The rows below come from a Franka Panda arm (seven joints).
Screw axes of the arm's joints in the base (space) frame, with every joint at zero. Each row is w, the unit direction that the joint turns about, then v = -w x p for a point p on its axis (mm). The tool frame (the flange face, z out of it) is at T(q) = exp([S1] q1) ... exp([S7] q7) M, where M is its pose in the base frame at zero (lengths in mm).
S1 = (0, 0, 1, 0, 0, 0)
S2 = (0, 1, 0, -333, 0, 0)
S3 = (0, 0, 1, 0, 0, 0)
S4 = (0, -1, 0, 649, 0, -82.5)
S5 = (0, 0, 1, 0, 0, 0)
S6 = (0, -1, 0, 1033, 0, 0)
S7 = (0, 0, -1, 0, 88, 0)
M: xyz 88 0 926 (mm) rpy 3.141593 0 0 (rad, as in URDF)
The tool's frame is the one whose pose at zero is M.
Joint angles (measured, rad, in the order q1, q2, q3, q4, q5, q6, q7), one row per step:
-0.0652 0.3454 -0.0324 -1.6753 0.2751 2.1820 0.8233
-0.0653 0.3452 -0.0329 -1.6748 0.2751 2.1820 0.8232
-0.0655 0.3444 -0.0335 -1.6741 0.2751 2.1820 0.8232
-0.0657 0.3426 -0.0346 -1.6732 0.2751 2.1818 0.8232
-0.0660 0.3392 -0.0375 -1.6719 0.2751 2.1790 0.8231
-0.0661 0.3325 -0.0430 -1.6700 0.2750 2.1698 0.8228
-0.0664 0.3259 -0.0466 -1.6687 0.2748 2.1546 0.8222
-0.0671 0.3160 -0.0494 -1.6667 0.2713 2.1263 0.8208
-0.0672 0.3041 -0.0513 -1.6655 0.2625 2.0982 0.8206
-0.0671 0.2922 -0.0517 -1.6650 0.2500 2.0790 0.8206
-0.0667 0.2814 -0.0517 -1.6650 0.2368 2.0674 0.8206
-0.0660 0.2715 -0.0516 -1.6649 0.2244 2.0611 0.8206
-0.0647 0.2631 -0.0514 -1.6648 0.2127 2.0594 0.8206
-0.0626 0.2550 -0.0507 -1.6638 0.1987 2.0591 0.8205
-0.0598 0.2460 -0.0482 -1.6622 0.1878 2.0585 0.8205
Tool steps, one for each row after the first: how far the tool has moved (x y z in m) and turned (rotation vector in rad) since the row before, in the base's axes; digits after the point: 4 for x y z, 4 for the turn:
0.0000 -0.0004 0.0004 -0.0002 -0.0007 -0.0005
0.0000 -0.0005 0.0009 -0.0003 -0.0015 -0.0008
-0.0001 -0.0008 0.0016 -0.0005 -0.0025 -0.0012
-0.0005 -0.0018 0.0026 -0.0007 -0.0020 -0.0023
-0.0014 -0.0029 0.0045 -0.0006 0.0002 -0.0028
-0.0019 -0.0017 0.0035 0.0013 0.0065 0.0005
-0.0033 -0.0010 0.0047 0.0009 0.0151 0.0060
-0.0037 -0.0003 0.0056 -0.0036 0.0146 0.0082
-0.0031 0.0001 0.0061 -0.0084 0.0073 0.0087
-0.0024 0.0002 0.0058 -0.0105 0.0018 0.0077
-0.0019 0.0002 0.0058 -0.0109 -0.0025 0.0065
-0.0013 0.0005 0.0052 -0.0111 -0.0055 0.0059
-0.0009 0.0011 0.0056 -0.0135 -0.0073 0.0078
-0.0009 0.0028 0.0065 -0.0102 -0.0089 0.0090

